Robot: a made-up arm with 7 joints.
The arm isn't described. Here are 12 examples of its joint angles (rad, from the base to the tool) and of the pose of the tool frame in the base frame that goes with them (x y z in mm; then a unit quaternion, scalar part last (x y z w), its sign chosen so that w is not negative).
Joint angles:
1: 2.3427 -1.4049 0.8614 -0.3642 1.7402 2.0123 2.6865
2: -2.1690 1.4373 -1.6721 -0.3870 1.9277 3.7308 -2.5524
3: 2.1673 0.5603 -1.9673 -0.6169 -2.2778 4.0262 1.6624
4: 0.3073 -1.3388 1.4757 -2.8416 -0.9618 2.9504 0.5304
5: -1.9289 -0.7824 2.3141 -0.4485 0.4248 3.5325 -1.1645
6: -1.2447 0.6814 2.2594 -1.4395 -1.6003 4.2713 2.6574
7: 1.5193 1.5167 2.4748 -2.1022 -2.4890 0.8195 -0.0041
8: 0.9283 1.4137 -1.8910 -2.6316 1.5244 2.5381 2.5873
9: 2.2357 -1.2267 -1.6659 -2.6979 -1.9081 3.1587 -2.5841
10: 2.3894 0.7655 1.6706 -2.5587 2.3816 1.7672 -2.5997
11: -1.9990 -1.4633 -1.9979 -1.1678 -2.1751 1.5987 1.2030
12: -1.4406 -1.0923 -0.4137 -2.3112 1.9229 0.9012 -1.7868
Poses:
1: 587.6 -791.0 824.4 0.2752 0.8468 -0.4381 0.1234
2: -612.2 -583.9 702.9 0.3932 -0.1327 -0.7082 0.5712
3: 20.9 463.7 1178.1 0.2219 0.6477 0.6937 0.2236
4: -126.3 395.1 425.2 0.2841 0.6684 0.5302 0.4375
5: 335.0 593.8 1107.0 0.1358 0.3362 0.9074 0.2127
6: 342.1 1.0 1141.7 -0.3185 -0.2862 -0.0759 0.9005
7: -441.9 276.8 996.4 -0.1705 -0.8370 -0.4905 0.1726
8: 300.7 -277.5 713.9 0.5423 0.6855 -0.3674 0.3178
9: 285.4 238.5 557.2 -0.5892 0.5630 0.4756 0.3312
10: -308.5 -395.2 484.2 0.1105 -0.3851 0.8073 0.4333
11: -181.5 944.6 313.8 0.7366 0.5103 0.4370 0.0777
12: -161.7 -176.3 1062.4 0.3925 0.4294 0.8087 0.0869
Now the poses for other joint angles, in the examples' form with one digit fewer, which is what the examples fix.
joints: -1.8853 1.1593 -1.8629 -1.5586 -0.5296 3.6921 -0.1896
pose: -652 -347 824 0.561 -0.312 -0.614 0.459
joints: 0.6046 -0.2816 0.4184 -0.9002 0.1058 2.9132 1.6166
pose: -22 150 1459 -0.416 0.088 -0.204 0.882
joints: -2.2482 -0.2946 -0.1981 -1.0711 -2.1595 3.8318 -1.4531
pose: -149 -166 1256 0.309 0.491 -0.786 0.215
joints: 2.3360 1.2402 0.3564 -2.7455 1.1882 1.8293 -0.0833
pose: -128 -47 61 0.505 0.232 -0.488 0.673
